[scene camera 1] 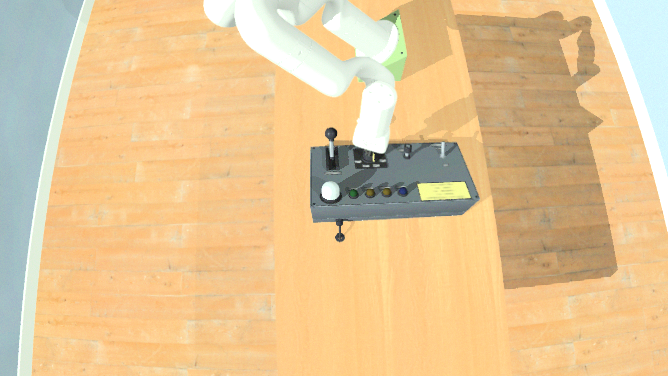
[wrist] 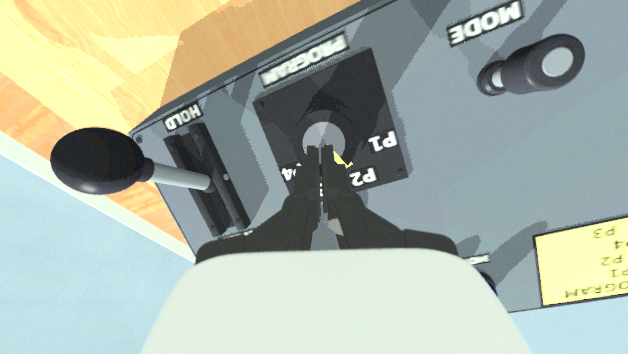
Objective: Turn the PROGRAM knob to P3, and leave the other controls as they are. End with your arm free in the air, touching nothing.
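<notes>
The PROGRAM knob (wrist: 324, 131) is a round dark knob with a light grey top on a black square plate (wrist: 360, 75) (scene camera 1: 358, 164). Its yellow pointer (wrist: 342, 160) (scene camera 1: 373, 157) points toward the P2 label (wrist: 363, 177) in the wrist view. The P1 label (wrist: 383, 142) shows beside it; P4 is partly covered and P3 is mostly hidden behind the fingers. My gripper (wrist: 320, 163) is shut and empty. Its tips overlap the knob's top in the wrist view; whether they touch it I cannot tell. In the scene view the arm's wrist hides the fingers.
The HOLD lever with a black ball (wrist: 96, 160) (scene camera 1: 331, 133) stands beside the plate, the MODE knob (wrist: 542, 65) (scene camera 1: 407, 151) on the other side. The grey console (scene camera 1: 390, 174) also carries a metal toggle (scene camera 1: 443, 150), a white dome (scene camera 1: 330, 191), small coloured buttons and a yellow card (scene camera 1: 444, 191) (wrist: 585, 265).
</notes>
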